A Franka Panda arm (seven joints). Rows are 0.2 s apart.
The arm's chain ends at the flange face. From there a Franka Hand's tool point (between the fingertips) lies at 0.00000 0.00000 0.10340 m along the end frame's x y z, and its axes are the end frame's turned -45 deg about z.
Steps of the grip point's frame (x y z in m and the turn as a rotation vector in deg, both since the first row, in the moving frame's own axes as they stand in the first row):
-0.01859 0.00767 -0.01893 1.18 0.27 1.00
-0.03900 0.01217 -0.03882 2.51 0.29 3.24
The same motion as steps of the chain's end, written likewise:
-0.00658 0.02043 -0.01891 1.03 -0.64 1.00
-0.01624 0.03983 -0.03872 1.98 -1.57 3.24

